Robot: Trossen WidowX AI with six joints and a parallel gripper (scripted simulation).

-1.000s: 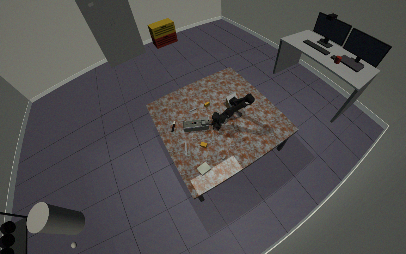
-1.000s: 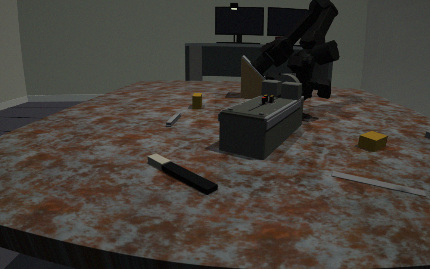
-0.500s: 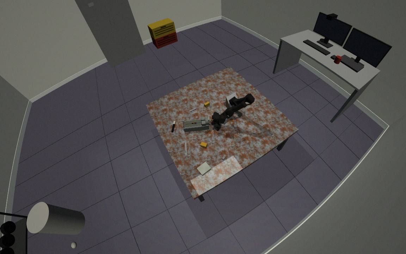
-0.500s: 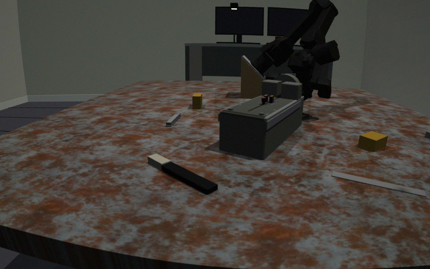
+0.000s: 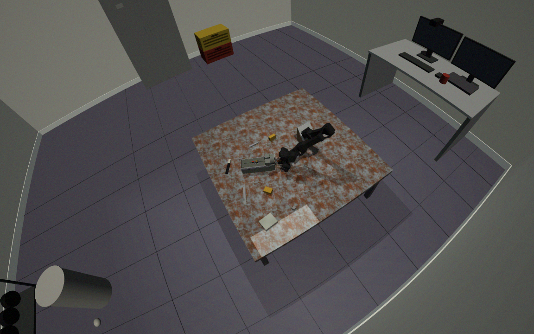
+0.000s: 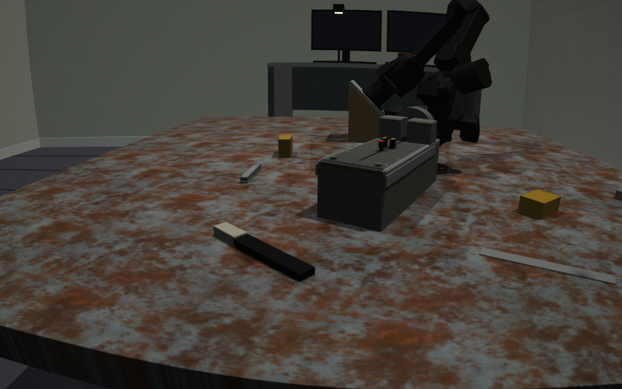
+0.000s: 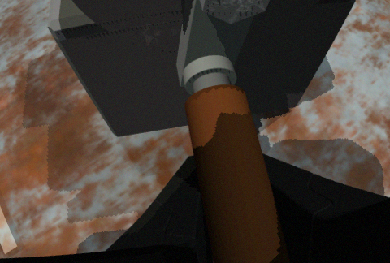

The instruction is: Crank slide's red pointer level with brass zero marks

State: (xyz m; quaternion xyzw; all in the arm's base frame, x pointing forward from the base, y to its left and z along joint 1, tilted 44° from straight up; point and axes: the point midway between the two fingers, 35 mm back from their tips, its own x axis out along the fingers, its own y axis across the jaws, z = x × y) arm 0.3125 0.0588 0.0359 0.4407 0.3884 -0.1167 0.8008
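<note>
My gripper tip is 3 cm below the brown crank handle, 1 cm to the right of it and 1 cm past it. Also, from my gripper tip: red pointer (16 cm ahead, 10 cm to the right, 5 cm above); then small grey bar (31 cm to the right, 3 cm below, 3 cm ahead); then grey strip (36 cm ahead, 6 cm to the left, 3 cm below).
</note>
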